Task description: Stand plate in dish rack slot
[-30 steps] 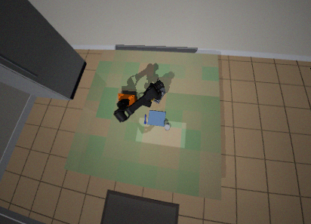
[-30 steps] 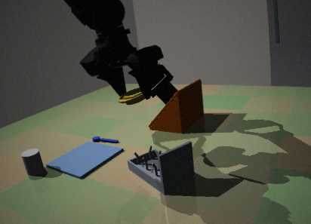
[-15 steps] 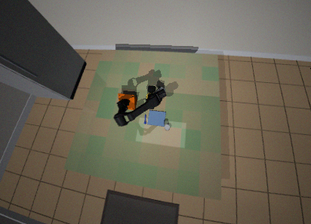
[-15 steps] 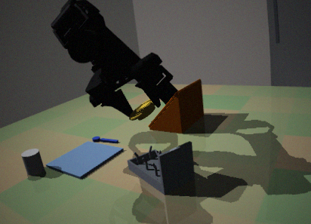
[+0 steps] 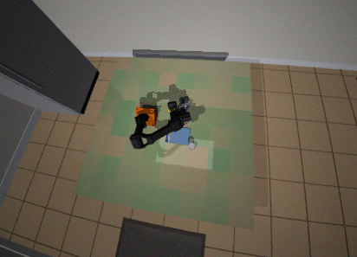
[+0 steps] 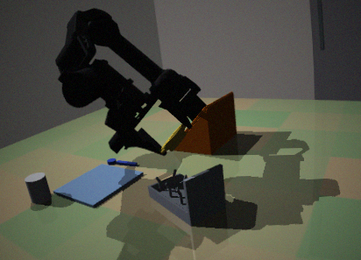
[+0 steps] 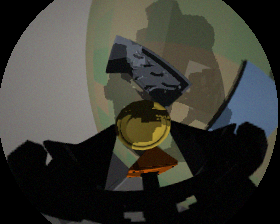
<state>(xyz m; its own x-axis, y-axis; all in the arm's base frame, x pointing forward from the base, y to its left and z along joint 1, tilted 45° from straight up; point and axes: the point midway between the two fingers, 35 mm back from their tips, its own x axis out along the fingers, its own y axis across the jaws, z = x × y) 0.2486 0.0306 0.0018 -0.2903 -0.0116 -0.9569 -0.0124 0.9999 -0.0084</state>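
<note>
My gripper tip is 60 mm short of the grey dish rack, 30 mm to the right of it and 70 mm above it. Also, from my gripper tip: blue spoon: 50 mm behind, 200 mm to the right, 90 mm below; then yellow plate: 10 mm to the right, 10 mm above; then blue mat: 50 mm ahead, 180 mm to the right, 90 mm below.
</note>
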